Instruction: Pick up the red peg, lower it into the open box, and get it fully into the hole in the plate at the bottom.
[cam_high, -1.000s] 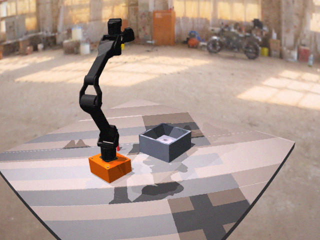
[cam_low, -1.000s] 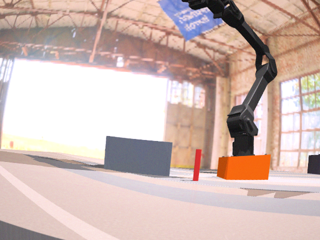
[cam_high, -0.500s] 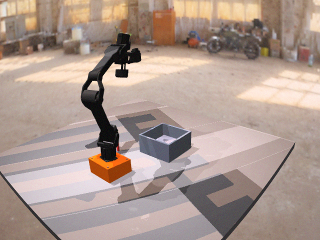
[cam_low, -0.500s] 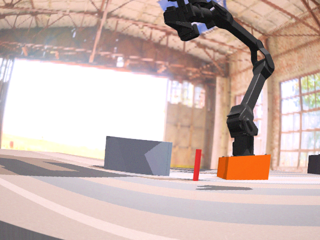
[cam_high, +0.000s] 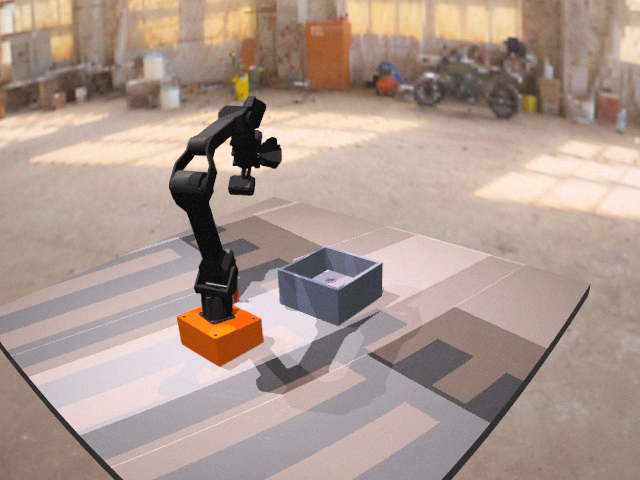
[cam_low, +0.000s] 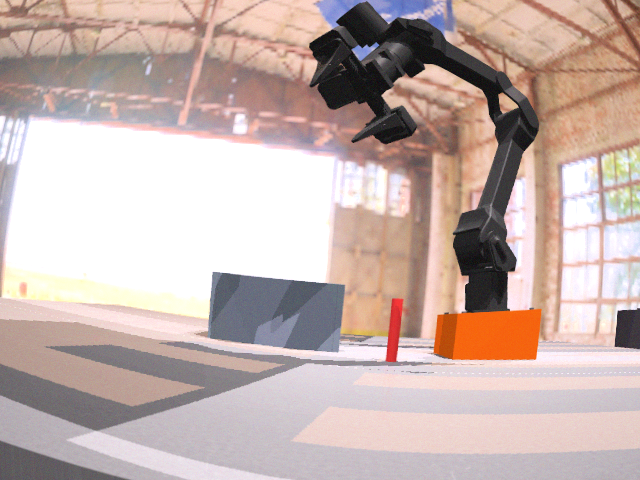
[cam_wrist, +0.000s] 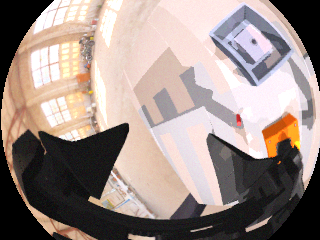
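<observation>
My gripper tip is 26 cm above the red peg, 9 cm past it and 4 cm to the left of it. Also, from my gripper tip: grey box (28 cm below, 21 cm to the right, 9 cm ahead); then plate (26 cm below, 21 cm to the right, 9 cm ahead).
</observation>
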